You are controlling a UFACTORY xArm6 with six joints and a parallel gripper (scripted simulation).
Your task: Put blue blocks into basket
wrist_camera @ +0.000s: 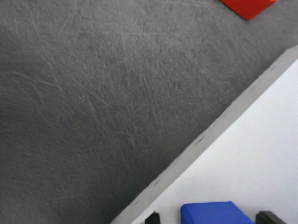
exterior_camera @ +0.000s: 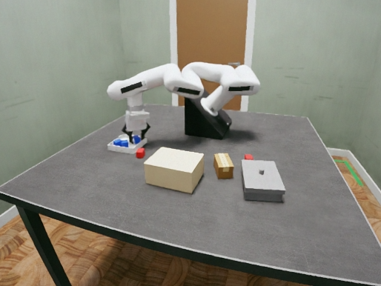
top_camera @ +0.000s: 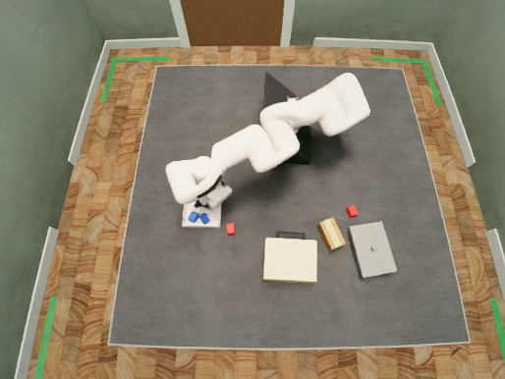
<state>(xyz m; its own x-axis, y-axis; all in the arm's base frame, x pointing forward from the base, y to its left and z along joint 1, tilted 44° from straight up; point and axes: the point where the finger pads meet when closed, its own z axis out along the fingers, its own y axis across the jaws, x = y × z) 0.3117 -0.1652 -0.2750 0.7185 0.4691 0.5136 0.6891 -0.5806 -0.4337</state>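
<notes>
Right now my hand is 3 cm short of the white basket, 3 cm to the left of it and 2 cm above it. Round my hand: grey metal box: 21 cm ahead, 61 cm to the left; light wooden cabinet: 24 cm ahead, 30 cm to the left, 1 cm above; brown cardboard box: 15 cm ahead, 46 cm to the left, 1 cm above.
</notes>
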